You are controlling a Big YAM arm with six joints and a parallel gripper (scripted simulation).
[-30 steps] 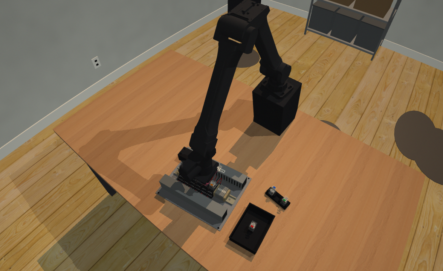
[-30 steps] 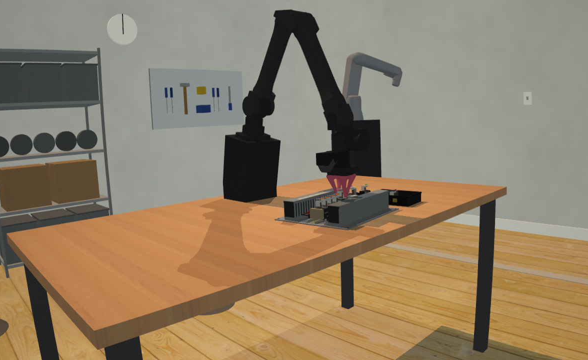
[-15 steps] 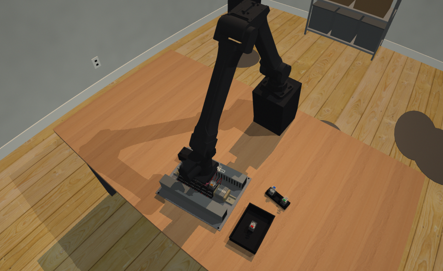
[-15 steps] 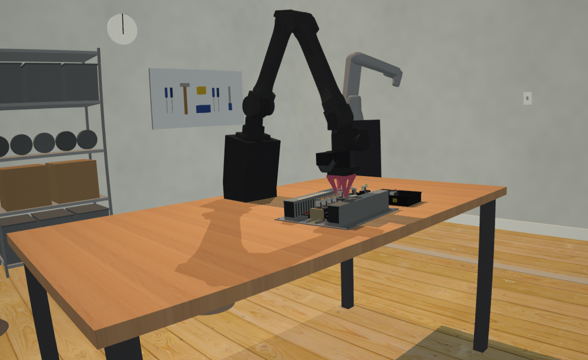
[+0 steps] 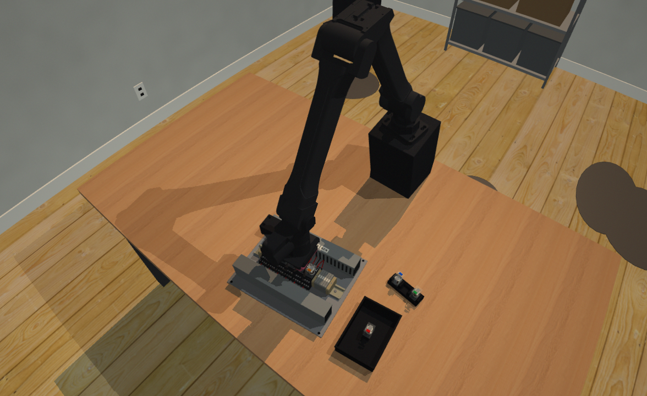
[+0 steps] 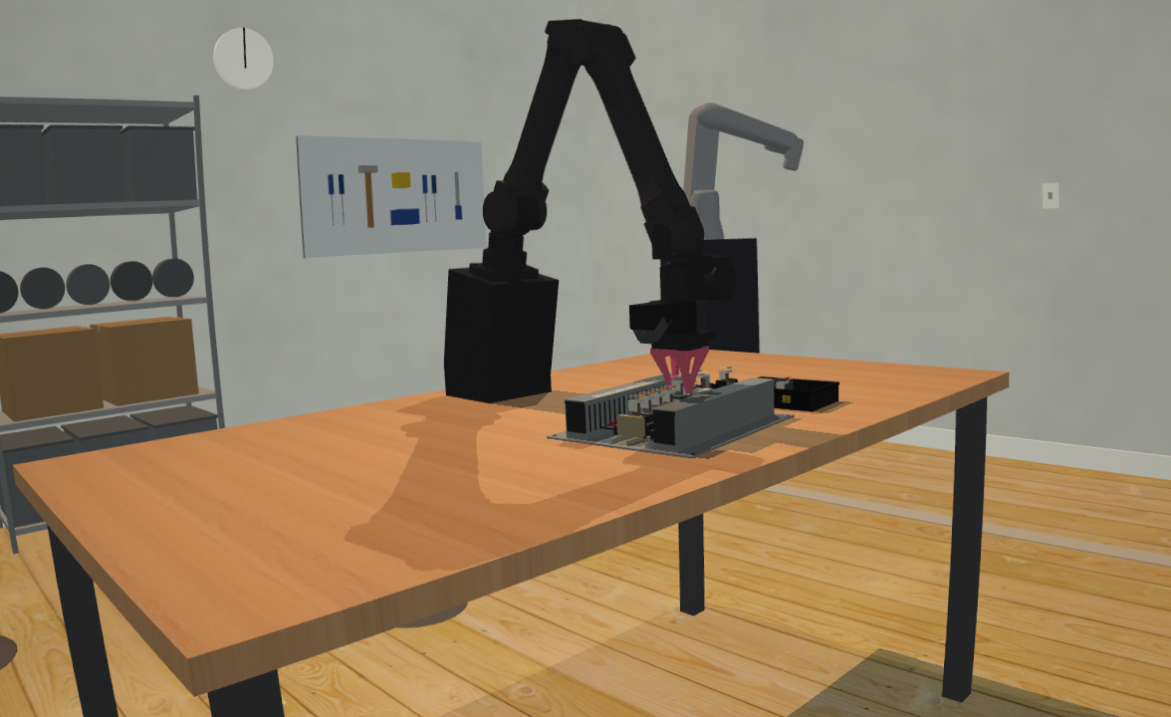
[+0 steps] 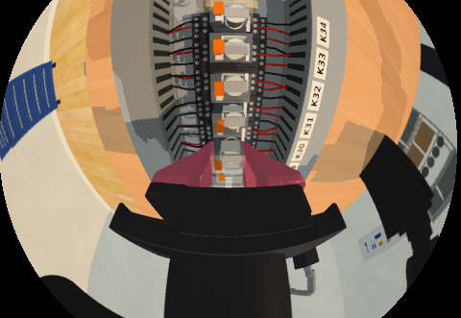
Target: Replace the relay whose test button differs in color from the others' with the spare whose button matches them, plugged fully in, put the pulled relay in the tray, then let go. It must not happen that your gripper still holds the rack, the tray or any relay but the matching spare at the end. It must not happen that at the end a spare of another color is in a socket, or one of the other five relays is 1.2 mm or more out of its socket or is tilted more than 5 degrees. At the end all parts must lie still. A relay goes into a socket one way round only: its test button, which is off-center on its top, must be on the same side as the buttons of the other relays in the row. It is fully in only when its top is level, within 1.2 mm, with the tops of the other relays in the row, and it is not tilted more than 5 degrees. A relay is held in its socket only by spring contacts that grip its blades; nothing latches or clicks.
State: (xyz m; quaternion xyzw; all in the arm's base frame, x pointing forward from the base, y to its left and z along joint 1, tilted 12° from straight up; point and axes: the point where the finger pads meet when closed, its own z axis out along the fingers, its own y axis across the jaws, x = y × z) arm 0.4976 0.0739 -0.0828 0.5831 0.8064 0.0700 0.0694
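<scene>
Right now the grey relay panel is 2 cm to the right of my hand and 6 cm below it. From my hand the other things lie so: blue-button relay 18 cm behind, 20 cm to the left, 4 cm below; black tray 2 cm behind, 25 cm to the left, 5 cm below; black spare holder 19 cm behind, 23 cm to the left, 5 cm below.
</scene>
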